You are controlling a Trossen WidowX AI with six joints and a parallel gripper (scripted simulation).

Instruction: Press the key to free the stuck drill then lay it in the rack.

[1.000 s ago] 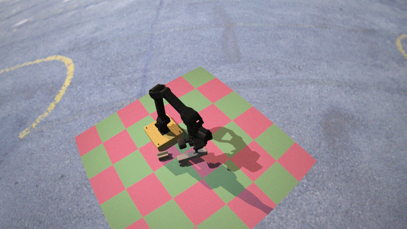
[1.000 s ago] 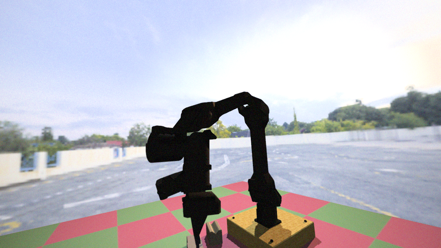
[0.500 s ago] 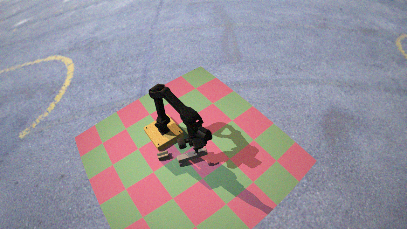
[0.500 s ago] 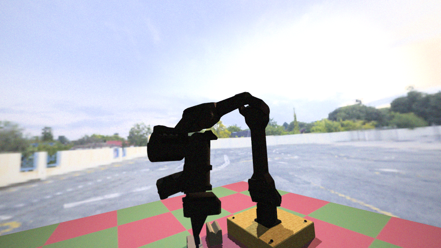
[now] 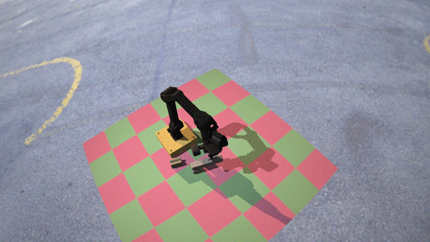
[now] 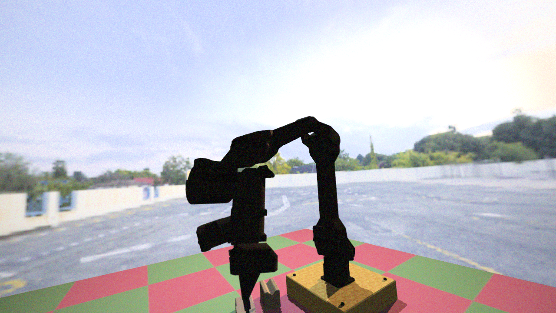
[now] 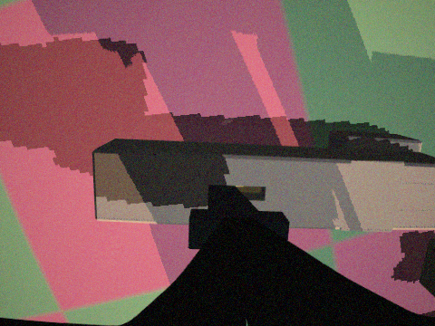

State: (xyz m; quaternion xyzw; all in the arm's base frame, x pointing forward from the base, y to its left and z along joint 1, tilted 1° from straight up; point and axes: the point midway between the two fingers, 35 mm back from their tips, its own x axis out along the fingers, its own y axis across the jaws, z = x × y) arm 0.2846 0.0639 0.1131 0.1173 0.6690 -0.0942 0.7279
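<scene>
Right now my gripper tip is 30 mm above the dark key. Round my gripper tip: notched rack: 140 mm behind, 170 mm to the right, 100 mm below; then long grey block: 20 mm behind, 30 mm to the right, 80 mm below; then drill: 20 mm behind, 50 mm to the right, 80 mm below.
</scene>
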